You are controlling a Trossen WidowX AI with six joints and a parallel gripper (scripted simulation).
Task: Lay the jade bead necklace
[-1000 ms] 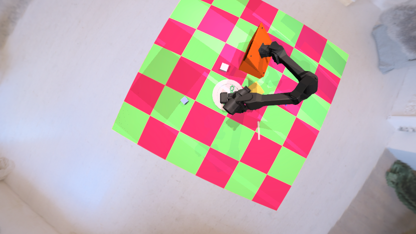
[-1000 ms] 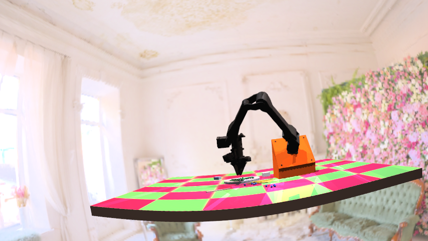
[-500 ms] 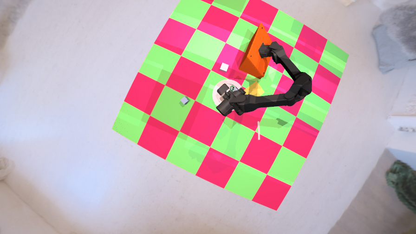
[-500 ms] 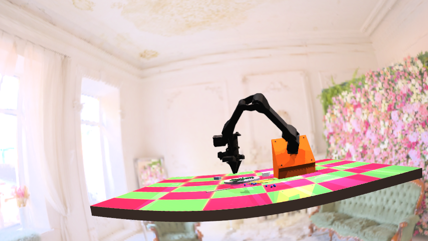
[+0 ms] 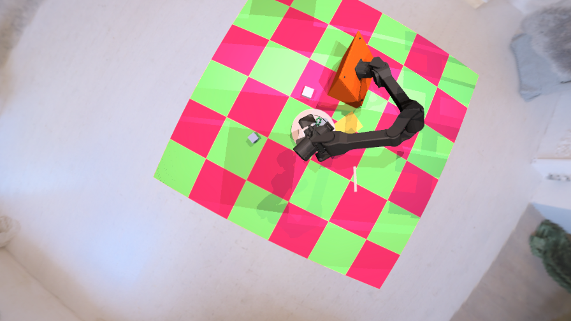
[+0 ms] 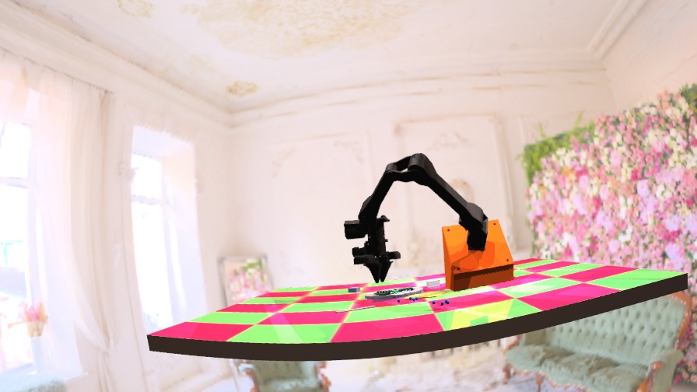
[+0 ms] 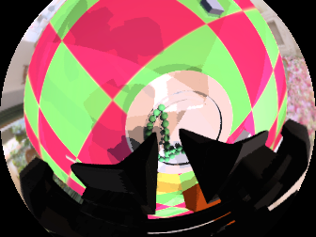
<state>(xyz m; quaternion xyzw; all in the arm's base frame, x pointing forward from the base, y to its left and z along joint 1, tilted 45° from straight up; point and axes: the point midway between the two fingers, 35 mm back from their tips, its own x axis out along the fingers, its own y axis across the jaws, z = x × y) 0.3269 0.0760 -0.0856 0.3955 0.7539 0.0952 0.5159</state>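
Now: the round bead board 40 mm behind my gripper tip, 20 mm to the right of it and 40 mm below it. The rest, counted from my gripper tip: pale blue cube 130 mm ahead, 230 mm to the right, 40 mm below; then white cube 180 mm behind, 130 mm to the right, 40 mm below; then yellow patch 150 mm behind, 110 mm to the left, 50 mm below.
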